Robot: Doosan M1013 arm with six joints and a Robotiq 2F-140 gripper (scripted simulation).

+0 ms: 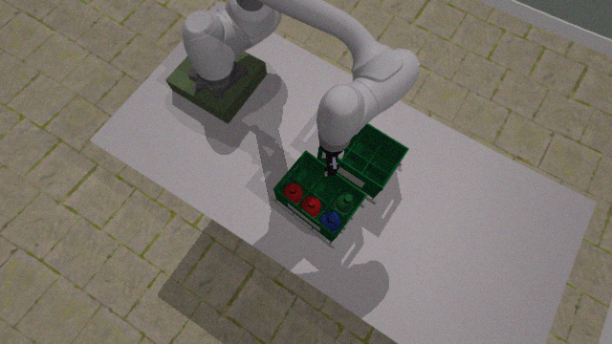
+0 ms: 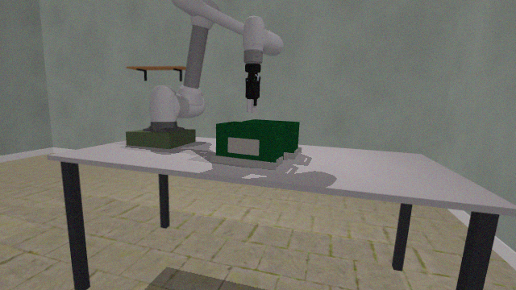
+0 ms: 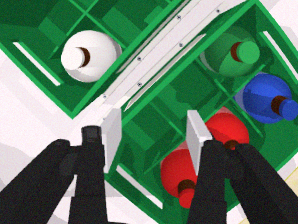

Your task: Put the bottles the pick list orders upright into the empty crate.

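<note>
Now: the blue bottle 12 cm ahead of my hand, 12 cm to the right of it and 17 cm below it. The rest, counted from my hand: green-capped bottle (12 cm ahead, 2 cm to the right, 17 cm below); then pick list (7 cm ahead, 31 cm to the left, 25 cm below); then white-capped bottle (3 cm behind, 10 cm to the left, 17 cm below).
</note>
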